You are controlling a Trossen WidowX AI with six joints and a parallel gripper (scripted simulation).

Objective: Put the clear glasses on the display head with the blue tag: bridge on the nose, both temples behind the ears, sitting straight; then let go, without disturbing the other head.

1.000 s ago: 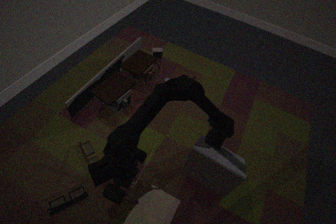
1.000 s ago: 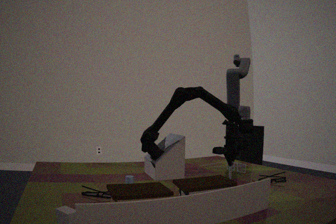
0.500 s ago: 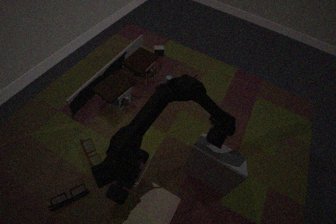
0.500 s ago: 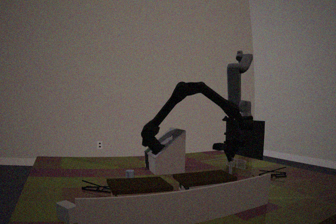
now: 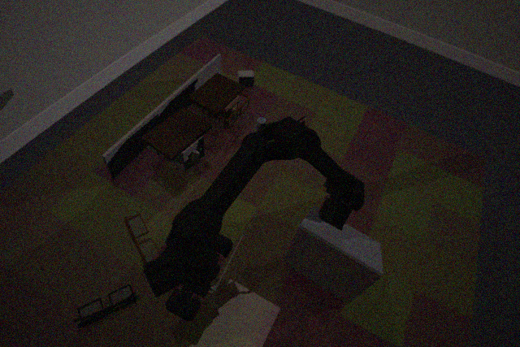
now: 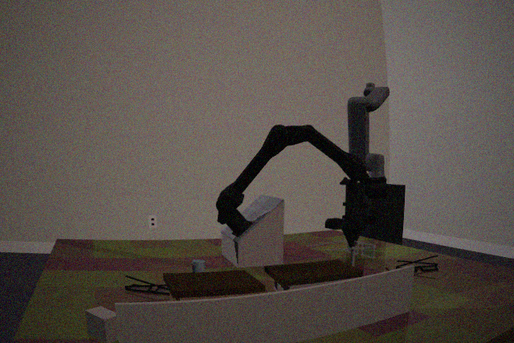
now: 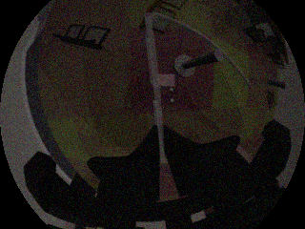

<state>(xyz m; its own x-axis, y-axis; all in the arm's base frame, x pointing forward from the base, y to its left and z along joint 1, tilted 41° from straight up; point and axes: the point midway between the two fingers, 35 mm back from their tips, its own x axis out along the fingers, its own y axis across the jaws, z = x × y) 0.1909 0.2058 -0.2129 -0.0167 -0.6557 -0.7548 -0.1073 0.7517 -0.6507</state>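
Now: the white post 80 mm ahead of my gripper tip, 50 mm to the right of it and 40 mm below it. The rest, counted from my gripper tip: brown display head (530 mm to the right, 300 mm ahead, 10 mm below); low white barrier (440 mm ahead, 420 mm to the right, 10 mm below).
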